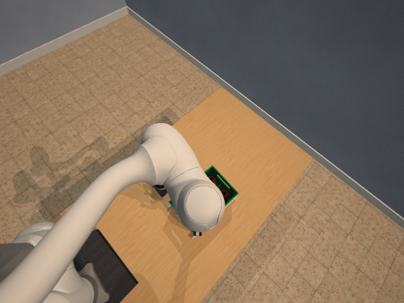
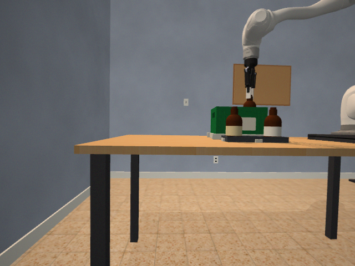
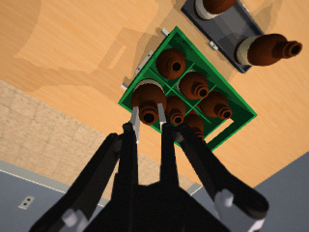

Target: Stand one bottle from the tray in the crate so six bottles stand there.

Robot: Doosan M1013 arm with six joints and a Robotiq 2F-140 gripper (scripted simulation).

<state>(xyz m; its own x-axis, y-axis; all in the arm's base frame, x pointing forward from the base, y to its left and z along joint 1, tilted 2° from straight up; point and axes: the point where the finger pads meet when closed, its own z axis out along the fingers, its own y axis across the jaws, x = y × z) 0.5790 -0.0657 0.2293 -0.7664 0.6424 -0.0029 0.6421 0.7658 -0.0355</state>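
Right now the green crate is 9 cm ahead of my hand, 5 cm to the left of it and 19 cm below it.
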